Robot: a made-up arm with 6 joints. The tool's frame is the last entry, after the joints.
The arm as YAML. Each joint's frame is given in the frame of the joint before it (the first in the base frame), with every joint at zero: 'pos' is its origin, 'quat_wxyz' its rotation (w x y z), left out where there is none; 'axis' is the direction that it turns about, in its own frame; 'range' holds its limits. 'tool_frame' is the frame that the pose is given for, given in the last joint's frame.
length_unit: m
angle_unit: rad
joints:
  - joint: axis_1
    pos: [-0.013, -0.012, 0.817]
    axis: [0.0, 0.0, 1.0]
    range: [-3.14, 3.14]
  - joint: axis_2
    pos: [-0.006, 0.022, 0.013]
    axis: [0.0, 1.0, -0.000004]
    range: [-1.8, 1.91]
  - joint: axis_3
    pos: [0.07, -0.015, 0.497]
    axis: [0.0, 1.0, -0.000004]
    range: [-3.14, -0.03]
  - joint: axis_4
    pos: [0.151, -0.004, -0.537]
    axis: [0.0, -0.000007, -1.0]
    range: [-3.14, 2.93]
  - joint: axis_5
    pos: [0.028, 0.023, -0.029]
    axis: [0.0, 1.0, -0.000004]
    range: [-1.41, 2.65]
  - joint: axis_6
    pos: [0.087, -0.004, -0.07]
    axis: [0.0, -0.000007, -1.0]
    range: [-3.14, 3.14]
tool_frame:
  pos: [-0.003, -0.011, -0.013]
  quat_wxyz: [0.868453, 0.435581, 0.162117, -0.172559]
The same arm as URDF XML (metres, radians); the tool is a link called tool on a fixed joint. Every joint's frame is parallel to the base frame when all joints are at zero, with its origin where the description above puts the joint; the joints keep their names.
<robot name="arm">
  <link name="base"/>
  <link name="link1"/>
  <link name="link2"/>
  <link name="link3"/>
  <link name="link4"/>
  <link name="link5"/>
  <link name="link6"/>
  <link name="tool"/>
  <joint name="axis_1" type="revolute">
    <parent link="base"/>
    <child link="link1"/>
    <origin xyz="-0.0130 -0.0120 0.8170" rpy="0.0000 0.0000 0.0000"/>
    <axis xyz="0 0 1"/>
    <limit lower="-3.1400" upper="3.1400"/>
  </joint>
  <joint name="axis_2" type="revolute">
    <parent link="link1"/>
    <child link="link2"/>
    <origin xyz="-0.0060 0.0220 0.0130" rpy="0.0000 0.0000 0.0000"/>
    <axis xyz="0 1 0"/>
    <limit lower="-1.8000" upper="1.9100"/>
  </joint>
  <joint name="axis_3" type="revolute">
    <parent link="link2"/>
    <child link="link3"/>
    <origin xyz="0.0700 -0.0150 0.4970" rpy="0.0000 0.0000 0.0000"/>
    <axis xyz="0 1 0"/>
    <limit lower="-3.1400" upper="-0.0300"/>
  </joint>
  <joint name="axis_4" type="revolute">
    <parent link="link3"/>
    <child link="link4"/>
    <origin xyz="0.1510 -0.0040 -0.5370" rpy="0.0000 0.0000 0.0000"/>
    <axis xyz="0 0 -1"/>
    <limit lower="-3.1400" upper="2.9300"/>
  </joint>
  <joint name="axis_5" type="revolute">
    <parent link="link4"/>
    <child link="link5"/>
    <origin xyz="0.0280 0.0230 -0.0290" rpy="0.0000 0.0000 0.0000"/>
    <axis xyz="0 1 0"/>
    <limit lower="-1.4100" upper="2.6500"/>
  </joint>
  <joint name="axis_6" type="revolute">
    <parent link="link5"/>
    <child link="link6"/>
    <origin xyz="0.0870 -0.0040 -0.0700" rpy="0.0000 0.0000 0.0000"/>
    <axis xyz="0 0 -1"/>
    <limit lower="-3.1400" upper="3.1400"/>
  </joint>
  <joint name="tool_joint" type="fixed">
    <parent link="link6"/>
    <child link="tool"/>
    <origin xyz="-0.0030 -0.0110 -0.0130" rpy="0.8896 0.4466 -0.1766"/>
  </joint>
</robot>

